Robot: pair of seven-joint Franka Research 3 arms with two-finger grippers.
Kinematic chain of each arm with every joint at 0, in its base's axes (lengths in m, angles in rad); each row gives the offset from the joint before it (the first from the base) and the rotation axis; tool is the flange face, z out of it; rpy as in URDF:
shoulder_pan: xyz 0 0 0.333 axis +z
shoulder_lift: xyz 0 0 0 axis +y
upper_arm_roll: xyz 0 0 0.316 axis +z
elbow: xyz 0.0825 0 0 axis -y
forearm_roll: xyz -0.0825 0 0.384 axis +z
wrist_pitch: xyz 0 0 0 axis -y
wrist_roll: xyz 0.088 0 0 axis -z
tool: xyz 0 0 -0.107 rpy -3.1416 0 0
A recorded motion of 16 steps. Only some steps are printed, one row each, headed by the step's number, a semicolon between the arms.
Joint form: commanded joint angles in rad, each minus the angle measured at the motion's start. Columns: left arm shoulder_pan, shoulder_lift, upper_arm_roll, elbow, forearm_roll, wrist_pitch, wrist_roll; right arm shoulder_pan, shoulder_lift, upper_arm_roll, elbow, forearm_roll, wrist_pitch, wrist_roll.
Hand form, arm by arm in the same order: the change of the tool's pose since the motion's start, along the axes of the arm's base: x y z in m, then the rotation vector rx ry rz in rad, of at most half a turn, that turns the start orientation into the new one. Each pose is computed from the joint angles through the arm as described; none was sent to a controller.
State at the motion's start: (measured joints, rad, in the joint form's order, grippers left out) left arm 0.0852 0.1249 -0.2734 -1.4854 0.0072 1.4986 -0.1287; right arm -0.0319 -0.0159 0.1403 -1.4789 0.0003 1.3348 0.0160
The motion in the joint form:
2: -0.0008 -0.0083 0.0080 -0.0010 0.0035 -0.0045 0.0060; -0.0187 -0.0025 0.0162 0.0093 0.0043 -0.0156 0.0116
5: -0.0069 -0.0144 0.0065 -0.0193 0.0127 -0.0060 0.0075; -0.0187 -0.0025 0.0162 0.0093 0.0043 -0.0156 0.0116
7: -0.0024 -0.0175 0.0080 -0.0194 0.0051 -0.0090 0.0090; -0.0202 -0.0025 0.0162 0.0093 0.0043 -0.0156 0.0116
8: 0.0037 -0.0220 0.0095 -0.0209 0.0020 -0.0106 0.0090; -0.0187 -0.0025 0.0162 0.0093 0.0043 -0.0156 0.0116
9: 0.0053 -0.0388 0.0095 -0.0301 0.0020 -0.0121 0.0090; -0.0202 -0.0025 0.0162 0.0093 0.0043 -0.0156 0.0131
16: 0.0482 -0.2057 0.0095 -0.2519 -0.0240 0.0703 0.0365; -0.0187 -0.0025 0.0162 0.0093 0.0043 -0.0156 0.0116
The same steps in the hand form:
2: -0.0019 0.0041 0.0037 0.0055 -0.0034 0.0009; -0.0026 -0.0008 0.0043 0.0017 0.0041 -0.0135
5: -0.0051 0.0007 -0.0014 0.0182 0.0082 -0.0091; -0.0026 -0.0008 0.0043 0.0017 0.0041 -0.0135
7: -0.0058 0.0032 0.0000 0.0116 0.0096 -0.0044; -0.0025 -0.0016 0.0043 0.0017 0.0041 -0.0150
8: -0.0066 0.0070 0.0017 0.0096 0.0088 0.0033; -0.0026 -0.0008 0.0043 0.0017 0.0041 -0.0135
9: -0.0114 0.0076 0.0067 0.0129 0.0026 0.0047; -0.0025 -0.0016 0.0043 0.0015 0.0041 -0.0165
16: -0.0542 0.0235 -0.0018 0.0241 -0.0212 0.0221; -0.0026 -0.0008 0.0043 0.0017 0.0041 -0.0135

